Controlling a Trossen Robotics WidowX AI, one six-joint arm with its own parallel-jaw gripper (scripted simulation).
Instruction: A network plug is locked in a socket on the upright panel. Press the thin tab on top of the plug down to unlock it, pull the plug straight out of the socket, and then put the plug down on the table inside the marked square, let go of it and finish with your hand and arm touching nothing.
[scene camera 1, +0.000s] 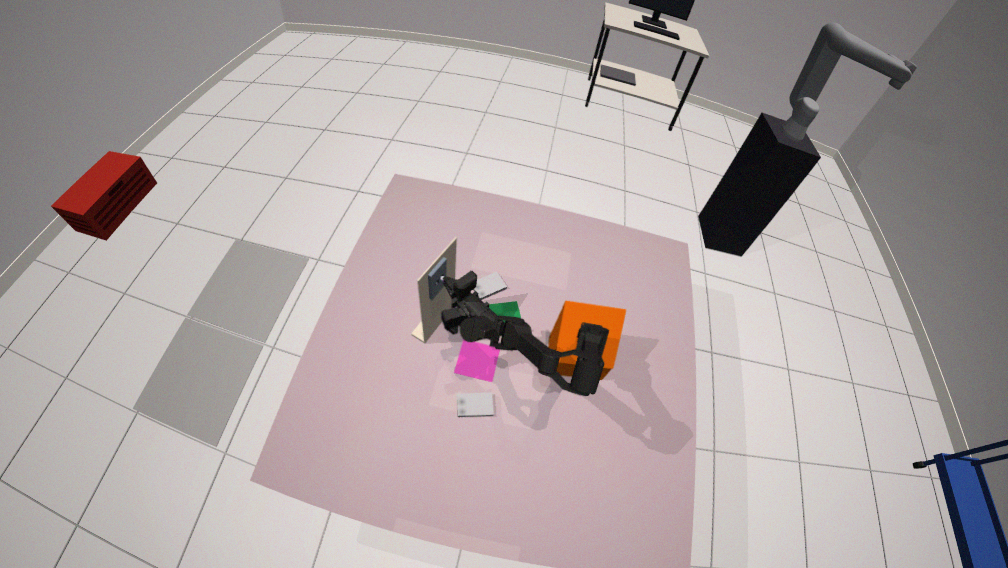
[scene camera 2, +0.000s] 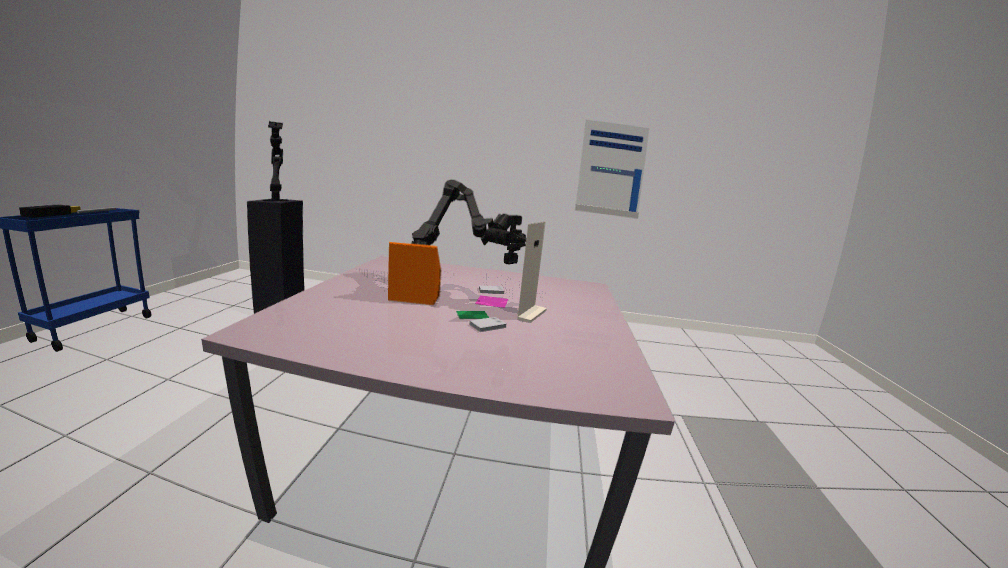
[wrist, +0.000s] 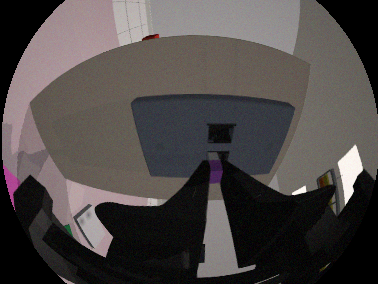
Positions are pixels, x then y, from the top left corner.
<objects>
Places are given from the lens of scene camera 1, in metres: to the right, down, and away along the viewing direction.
gripper (scene camera 1: 443, 278): -0.16, -0.01, 1.12
beige upright panel (scene camera 1: 433, 297): -0.19, 0.04, 1.14
</objects>
